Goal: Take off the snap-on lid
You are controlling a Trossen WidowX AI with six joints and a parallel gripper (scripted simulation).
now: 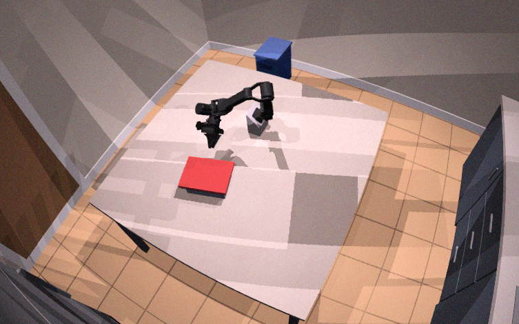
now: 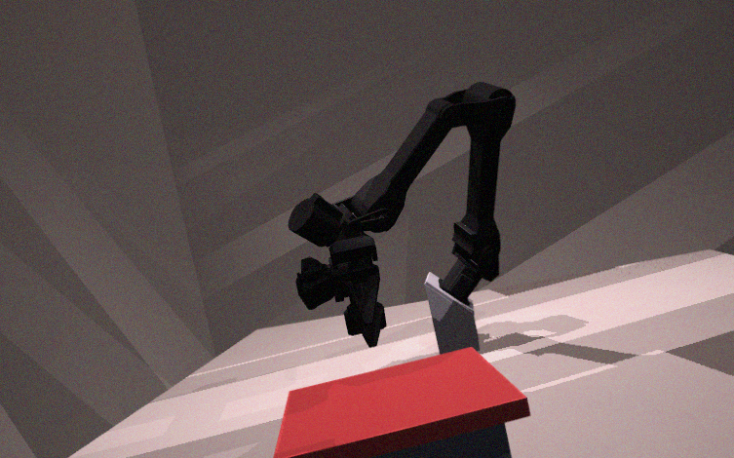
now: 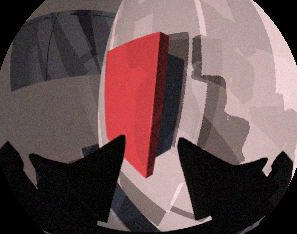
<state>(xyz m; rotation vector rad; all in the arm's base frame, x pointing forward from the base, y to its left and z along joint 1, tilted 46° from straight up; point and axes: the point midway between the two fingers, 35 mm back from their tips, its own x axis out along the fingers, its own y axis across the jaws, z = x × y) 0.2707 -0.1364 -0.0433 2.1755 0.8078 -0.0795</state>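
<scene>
Right now my gripper tip is 120 mm short of the red lid, 30 mm to the right of it and 40 mm above it. From my gripper tip the other things lie so: storage box (120 mm ahead, 30 mm to the left, 80 mm below).
</scene>
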